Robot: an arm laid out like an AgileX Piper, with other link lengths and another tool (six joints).
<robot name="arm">
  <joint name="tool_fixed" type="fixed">
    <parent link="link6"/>
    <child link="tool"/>
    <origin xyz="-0.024 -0.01 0.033" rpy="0.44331 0 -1.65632"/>
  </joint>
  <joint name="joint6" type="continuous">
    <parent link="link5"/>
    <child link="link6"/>
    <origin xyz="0 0.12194 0" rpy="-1.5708 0 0"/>
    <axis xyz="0 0 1"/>
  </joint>
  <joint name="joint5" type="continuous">
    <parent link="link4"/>
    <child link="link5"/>
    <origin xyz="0 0 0" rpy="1.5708 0 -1.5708"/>
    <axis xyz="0 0 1"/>
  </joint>
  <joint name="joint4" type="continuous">
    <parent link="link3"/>
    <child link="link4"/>
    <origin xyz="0.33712 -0.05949 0" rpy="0.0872 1.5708 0"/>
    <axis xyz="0 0 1"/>
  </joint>
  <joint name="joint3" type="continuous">
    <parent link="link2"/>
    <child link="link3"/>
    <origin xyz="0.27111 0.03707 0" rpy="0 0 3.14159"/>
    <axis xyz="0 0 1"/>
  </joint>
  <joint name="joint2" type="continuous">
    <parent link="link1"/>
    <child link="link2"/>
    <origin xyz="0 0 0" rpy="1.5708 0 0"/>
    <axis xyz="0 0 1"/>
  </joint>
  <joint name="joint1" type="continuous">
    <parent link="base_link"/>
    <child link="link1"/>
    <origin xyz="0 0 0.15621" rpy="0 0 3.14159"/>
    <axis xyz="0 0 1"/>
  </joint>
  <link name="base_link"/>
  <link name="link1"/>
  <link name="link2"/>
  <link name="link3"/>
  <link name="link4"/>
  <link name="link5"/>
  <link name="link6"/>
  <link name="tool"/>
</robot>
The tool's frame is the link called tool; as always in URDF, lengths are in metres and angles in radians. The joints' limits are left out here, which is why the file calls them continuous.
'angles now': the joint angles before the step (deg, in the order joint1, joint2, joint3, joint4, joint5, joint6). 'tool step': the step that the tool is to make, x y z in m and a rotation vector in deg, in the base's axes. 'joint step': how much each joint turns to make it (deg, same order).
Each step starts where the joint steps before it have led.
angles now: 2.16, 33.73, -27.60, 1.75, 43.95, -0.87
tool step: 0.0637, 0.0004, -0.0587, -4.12, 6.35, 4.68
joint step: 0.01, 24.05, -4.43, 1.01, -12.96, -7.17
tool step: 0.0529, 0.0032, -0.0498, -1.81, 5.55, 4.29
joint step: -0.01, 20.46, -8.44, 3.46, -6.14, -7.71
